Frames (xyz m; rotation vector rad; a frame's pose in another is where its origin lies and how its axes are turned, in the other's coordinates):
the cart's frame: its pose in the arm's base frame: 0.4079 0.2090 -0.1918 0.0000 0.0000 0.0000
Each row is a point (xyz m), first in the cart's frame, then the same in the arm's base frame.
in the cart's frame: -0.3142 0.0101 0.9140
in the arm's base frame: 0.0937 0.2191 0.7222
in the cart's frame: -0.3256 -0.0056 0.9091
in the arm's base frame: 0.0823 0.2034 0.7173
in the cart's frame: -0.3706 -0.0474 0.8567
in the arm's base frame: 0.0373 0.1616 0.6649
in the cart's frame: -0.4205 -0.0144 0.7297
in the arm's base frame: -0.0126 0.1946 0.5379
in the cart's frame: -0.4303 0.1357 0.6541
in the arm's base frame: -0.0224 0.3447 0.4623
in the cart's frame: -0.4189 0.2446 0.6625
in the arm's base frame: -0.0110 0.4536 0.4707
